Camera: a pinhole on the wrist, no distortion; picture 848 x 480 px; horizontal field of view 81.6 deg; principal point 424.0 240.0 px. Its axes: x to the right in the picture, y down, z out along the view. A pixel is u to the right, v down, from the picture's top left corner.
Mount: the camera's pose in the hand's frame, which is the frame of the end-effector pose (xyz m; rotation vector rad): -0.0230 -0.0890 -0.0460 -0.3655 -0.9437 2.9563
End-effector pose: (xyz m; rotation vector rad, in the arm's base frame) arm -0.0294 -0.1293 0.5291 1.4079 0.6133 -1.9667
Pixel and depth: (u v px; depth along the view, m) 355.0 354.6 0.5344
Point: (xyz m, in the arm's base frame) -0.5874 0.0102 0.6966
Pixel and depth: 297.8 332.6 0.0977
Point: -0.1591 -0.0312 0.5575
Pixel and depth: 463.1 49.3 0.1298
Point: -0.1564 -0.0886 0.6185
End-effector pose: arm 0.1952 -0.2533 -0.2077 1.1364 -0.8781 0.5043
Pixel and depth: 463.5 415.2 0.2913
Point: 0.3432 -0.4792 -0.4659
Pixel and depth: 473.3 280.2 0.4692
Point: 0.2794 -0.6511 -0.5195
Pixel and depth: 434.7 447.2 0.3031
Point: 0.3727 -0.4898 -0.4695
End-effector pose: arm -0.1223 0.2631 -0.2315 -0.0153 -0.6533 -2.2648
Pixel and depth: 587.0 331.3 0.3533
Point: -0.2303 0.6779 -0.2779
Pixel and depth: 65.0 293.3 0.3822
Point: -0.5415 0.4968 -0.1075
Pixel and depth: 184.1 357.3 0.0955
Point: -0.2418 0.3697 -0.2829
